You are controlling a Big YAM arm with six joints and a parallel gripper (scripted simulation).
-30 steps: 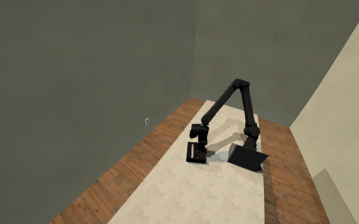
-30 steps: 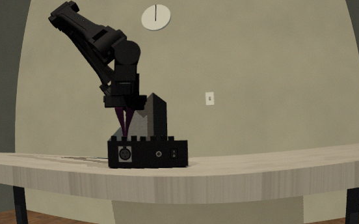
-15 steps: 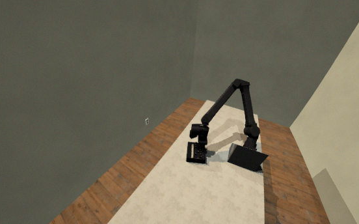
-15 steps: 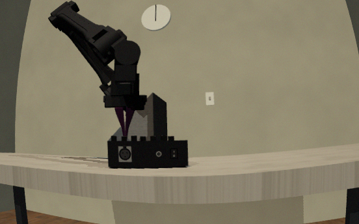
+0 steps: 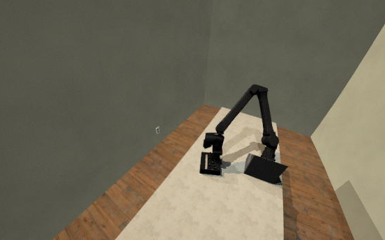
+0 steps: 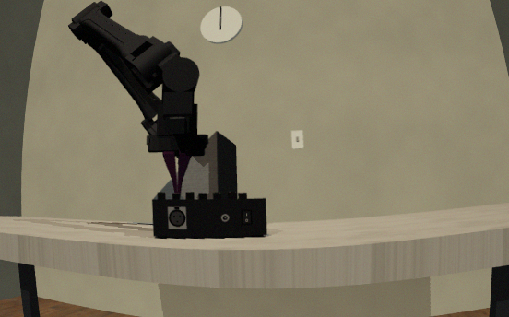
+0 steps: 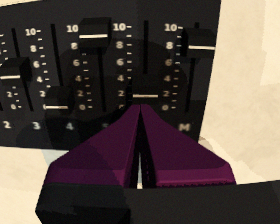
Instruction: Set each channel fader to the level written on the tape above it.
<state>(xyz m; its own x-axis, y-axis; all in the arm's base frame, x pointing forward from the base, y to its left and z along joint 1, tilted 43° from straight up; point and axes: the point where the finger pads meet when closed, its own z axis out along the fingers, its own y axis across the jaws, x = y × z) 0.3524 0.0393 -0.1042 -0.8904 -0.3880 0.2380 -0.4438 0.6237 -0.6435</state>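
Right now the channel 6 fader is 1 cm ahead of my hand. From my hand the other things lie so: master fader (5 cm ahead, 1 cm to the right); then channel 5 fader (3 cm ahead, 4 cm to the left); then channel 4 fader (1 cm behind, 4 cm to the left).
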